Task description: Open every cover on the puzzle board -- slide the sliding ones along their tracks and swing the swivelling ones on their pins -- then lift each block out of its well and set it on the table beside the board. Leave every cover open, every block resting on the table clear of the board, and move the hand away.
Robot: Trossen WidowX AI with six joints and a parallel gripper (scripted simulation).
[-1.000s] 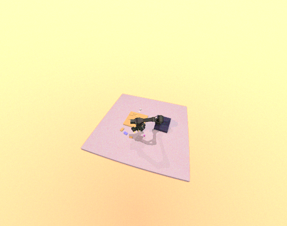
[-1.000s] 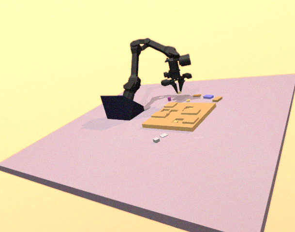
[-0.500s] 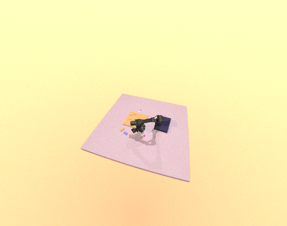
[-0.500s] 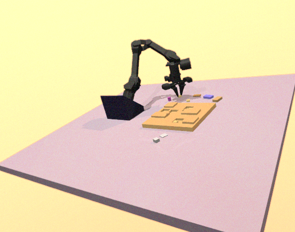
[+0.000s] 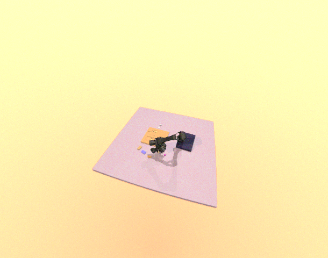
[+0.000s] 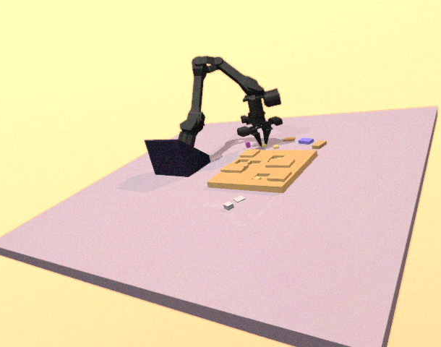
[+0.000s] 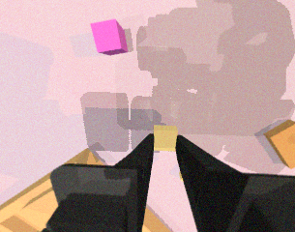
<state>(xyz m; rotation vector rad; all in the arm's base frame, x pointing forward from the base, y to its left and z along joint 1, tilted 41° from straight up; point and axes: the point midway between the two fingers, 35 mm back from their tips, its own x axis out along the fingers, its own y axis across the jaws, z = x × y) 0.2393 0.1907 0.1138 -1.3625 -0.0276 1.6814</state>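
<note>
Right now my gripper tip is 80 mm past the magenta block and 20 mm to the right of it. Also, from my gripper tip: blue block (170 mm ahead, 50 mm to the left, 10 mm below); then grey cube (490 mm to the right, 120 mm ahead).
</note>
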